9 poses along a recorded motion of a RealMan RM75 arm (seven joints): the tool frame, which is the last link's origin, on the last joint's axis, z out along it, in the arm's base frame.
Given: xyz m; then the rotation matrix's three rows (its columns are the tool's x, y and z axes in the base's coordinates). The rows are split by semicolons.
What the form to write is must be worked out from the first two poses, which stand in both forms.
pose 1, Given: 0.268 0.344 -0.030; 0.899 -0.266 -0.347; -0.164 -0.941 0.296; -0.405 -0.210 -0.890
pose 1, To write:
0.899 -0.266 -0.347 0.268
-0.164 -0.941 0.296 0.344
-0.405 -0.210 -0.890 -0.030
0 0 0 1

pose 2, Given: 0.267 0.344 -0.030; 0.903 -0.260 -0.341; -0.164 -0.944 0.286; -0.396 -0.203 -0.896
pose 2, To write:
0.903 -0.260 -0.341 0.267
-0.164 -0.944 0.286 0.344
-0.396 -0.203 -0.896 -0.030
0 0 0 1

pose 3, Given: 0.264 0.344 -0.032; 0.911 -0.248 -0.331; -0.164 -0.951 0.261; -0.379 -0.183 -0.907
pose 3, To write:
0.911 -0.248 -0.331 0.264
-0.164 -0.951 0.261 0.344
-0.379 -0.183 -0.907 -0.032
0 0 0 1

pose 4, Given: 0.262 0.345 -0.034; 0.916 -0.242 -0.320; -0.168 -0.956 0.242; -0.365 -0.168 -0.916
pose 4, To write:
0.916 -0.242 -0.320 0.262
-0.168 -0.956 0.242 0.345
-0.365 -0.168 -0.916 -0.034
0 0 0 1

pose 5, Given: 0.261 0.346 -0.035; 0.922 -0.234 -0.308; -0.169 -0.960 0.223; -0.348 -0.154 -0.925
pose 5, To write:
0.922 -0.234 -0.308 0.261
-0.169 -0.960 0.223 0.346
-0.348 -0.154 -0.925 -0.035
0 0 0 1

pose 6, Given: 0.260 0.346 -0.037; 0.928 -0.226 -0.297; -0.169 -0.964 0.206; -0.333 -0.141 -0.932
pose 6, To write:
0.928 -0.226 -0.297 0.260
-0.169 -0.964 0.206 0.346
-0.333 -0.141 -0.932 -0.037
0 0 0 1

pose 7, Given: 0.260 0.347 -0.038; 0.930 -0.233 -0.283; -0.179 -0.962 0.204; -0.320 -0.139 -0.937
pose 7, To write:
0.930 -0.233 -0.283 0.260
-0.179 -0.962 0.204 0.347
-0.320 -0.139 -0.937 -0.038
0 0 0 1

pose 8, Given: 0.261 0.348 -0.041; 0.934 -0.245 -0.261; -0.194 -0.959 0.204; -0.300 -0.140 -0.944
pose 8, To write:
0.934 -0.245 -0.261 0.261
-0.194 -0.959 0.204 0.348
-0.300 -0.140 -0.944 -0.041
0 0 0 1

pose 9, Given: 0.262 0.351 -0.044; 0.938 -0.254 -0.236; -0.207 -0.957 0.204; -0.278 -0.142 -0.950
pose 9, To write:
0.938 -0.254 -0.236 0.262
-0.207 -0.957 0.204 0.351
-0.278 -0.142 -0.950 -0.044
0 0 0 1

